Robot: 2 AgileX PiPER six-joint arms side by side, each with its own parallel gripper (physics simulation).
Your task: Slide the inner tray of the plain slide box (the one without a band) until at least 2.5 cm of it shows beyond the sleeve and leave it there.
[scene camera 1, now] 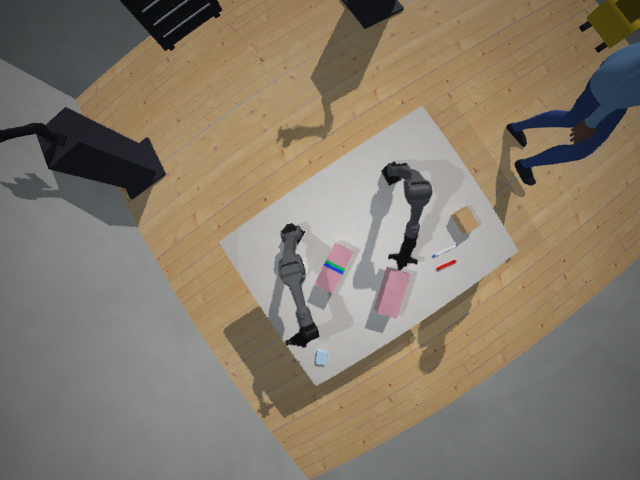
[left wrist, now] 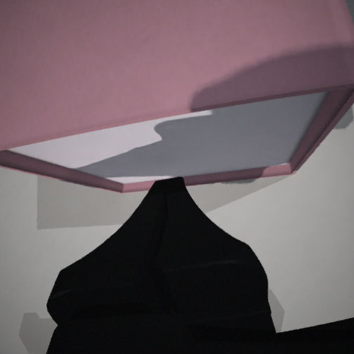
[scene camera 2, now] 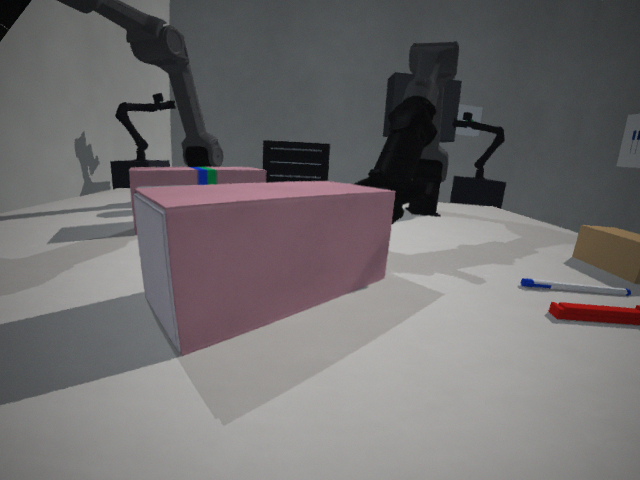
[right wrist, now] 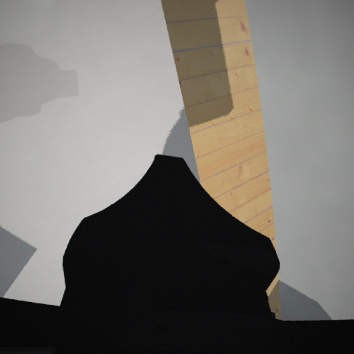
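Note:
The plain pink slide box (scene camera 1: 393,292) (scene camera 2: 279,253) (left wrist: 150,60) lies on the white table. The pale tray end (left wrist: 235,135) at its upper end is recessed inside the sleeve, with a pink rim around it. At its other end, the pale tray face (scene camera 2: 155,263) stands out by a thin strip past the sleeve. My left gripper (scene camera 1: 400,267) (left wrist: 172,195) is shut, its tips at the recessed end by the lower rim; contact cannot be made out. In scene camera 2 the box hides its tips. My right gripper (scene camera 1: 287,342) (right wrist: 166,173) is shut and empty by the table's left edge.
A pink box with a blue and green band (scene camera 1: 339,253) (scene camera 2: 237,174) lies left of the plain box. A tan block (scene camera 1: 465,219) (scene camera 2: 610,248), a blue-capped pen (scene camera 1: 444,251) (scene camera 2: 578,287) and a red object (scene camera 1: 446,265) (scene camera 2: 594,313) lie right. A light blue item (scene camera 1: 321,357) lies near the right gripper.

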